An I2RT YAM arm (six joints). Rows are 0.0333 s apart.
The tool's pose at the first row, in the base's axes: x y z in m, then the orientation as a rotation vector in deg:
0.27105, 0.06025, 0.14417, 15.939, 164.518, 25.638
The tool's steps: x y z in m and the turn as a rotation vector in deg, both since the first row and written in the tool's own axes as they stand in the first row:
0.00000, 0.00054, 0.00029, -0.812, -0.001, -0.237
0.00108, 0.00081, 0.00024, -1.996, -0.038, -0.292
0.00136, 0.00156, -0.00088, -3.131, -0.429, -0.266
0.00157, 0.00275, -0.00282, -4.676, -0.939, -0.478
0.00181, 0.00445, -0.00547, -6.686, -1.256, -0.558
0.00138, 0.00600, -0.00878, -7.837, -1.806, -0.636
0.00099, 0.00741, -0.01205, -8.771, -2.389, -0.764
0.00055, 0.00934, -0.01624, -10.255, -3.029, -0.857
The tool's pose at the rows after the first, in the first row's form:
0.27120, 0.06084, 0.14407, 15.457, 164.271, 26.749
0.27020, 0.06131, 0.14400, 15.180, 163.859, 28.408
0.26977, 0.06176, 0.14523, 15.080, 163.105, 29.907
0.26927, 0.06239, 0.14737, 14.583, 162.083, 31.891
0.26865, 0.06330, 0.15033, 14.166, 161.049, 34.586
0.26848, 0.06374, 0.15398, 13.935, 160.087, 35.998
0.26826, 0.06406, 0.15754, 13.677, 159.168, 37.077
0.26795, 0.06461, 0.16213, 13.381, 157.965, 38.887

